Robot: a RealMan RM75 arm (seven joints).
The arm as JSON. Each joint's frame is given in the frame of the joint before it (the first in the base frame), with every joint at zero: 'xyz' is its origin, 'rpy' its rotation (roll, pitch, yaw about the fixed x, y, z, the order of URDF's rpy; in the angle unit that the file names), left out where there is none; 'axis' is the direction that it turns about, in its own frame. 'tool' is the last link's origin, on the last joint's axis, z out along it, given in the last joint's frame.
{
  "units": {
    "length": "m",
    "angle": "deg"
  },
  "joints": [
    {
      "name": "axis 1",
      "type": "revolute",
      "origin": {
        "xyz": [
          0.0,
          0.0,
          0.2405
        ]
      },
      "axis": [
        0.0,
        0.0,
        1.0
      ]
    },
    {
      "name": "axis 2",
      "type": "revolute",
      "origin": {
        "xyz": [
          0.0,
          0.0,
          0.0
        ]
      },
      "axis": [
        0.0,
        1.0,
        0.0
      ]
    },
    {
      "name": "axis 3",
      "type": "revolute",
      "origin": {
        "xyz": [
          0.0,
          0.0,
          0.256
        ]
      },
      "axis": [
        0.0,
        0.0,
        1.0
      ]
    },
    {
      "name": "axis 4",
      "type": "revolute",
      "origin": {
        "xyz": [
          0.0,
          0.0,
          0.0
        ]
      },
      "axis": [
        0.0,
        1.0,
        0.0
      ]
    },
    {
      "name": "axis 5",
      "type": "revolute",
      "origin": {
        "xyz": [
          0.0,
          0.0,
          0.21
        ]
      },
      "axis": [
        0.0,
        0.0,
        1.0
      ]
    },
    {
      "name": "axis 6",
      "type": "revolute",
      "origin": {
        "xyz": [
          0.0,
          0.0,
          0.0
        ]
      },
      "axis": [
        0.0,
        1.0,
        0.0
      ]
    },
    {
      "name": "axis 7",
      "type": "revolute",
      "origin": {
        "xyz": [
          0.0,
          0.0,
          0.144
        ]
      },
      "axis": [
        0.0,
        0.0,
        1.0
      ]
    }
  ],
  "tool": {
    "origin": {
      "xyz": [
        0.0,
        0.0,
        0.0
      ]
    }
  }
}
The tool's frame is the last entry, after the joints.
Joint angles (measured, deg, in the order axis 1, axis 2, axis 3, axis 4, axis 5, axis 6, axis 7), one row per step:
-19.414 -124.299 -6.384 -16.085 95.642 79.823 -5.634
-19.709 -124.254 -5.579 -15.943 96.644 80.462 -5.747
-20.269 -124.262 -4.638 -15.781 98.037 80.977 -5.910
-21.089 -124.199 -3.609 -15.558 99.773 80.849 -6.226
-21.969 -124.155 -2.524 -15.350 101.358 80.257 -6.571
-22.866 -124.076 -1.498 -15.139 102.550 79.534 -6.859
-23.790 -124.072 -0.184 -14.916 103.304 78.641 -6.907
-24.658 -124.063 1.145 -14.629 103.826 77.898 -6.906
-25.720 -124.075 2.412 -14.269 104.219 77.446 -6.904
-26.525 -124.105 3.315 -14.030 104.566 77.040 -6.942
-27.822 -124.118 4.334 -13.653 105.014 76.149 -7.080
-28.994 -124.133 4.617 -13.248 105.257 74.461 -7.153
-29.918 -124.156 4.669 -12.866 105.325 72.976 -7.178
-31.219 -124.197 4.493 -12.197 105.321 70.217 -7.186
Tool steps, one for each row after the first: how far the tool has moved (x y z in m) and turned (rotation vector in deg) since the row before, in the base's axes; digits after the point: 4 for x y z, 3 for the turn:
0.0043 -0.0004 -0.0015 -0.734 0.366 -1.902
0.0062 0.0002 -0.0029 -1.198 0.440 -2.455
0.0063 0.0011 -0.0043 -1.929 0.748 -2.579
0.0056 0.0011 -0.0051 -2.207 0.886 -2.237
0.0043 0.0015 -0.0044 -1.955 0.966 -1.837
0.0039 0.0012 -0.0049 -1.915 1.230 -1.642
0.0032 0.0011 -0.0040 -1.616 1.249 -1.533
0.0042 0.0022 -0.0031 -1.275 1.118 -1.788
0.0032 0.0015 -0.0026 -1.008 0.816 -1.309
0.0043 0.0036 -0.0033 -1.340 1.263 -1.605
0.0017 0.0052 -0.0028 -0.958 1.520 -0.439
0.0007 0.0048 -0.0018 -0.549 1.272 -0.074
-0.0007 0.0079 -0.0025 -0.692 2.212 0.530

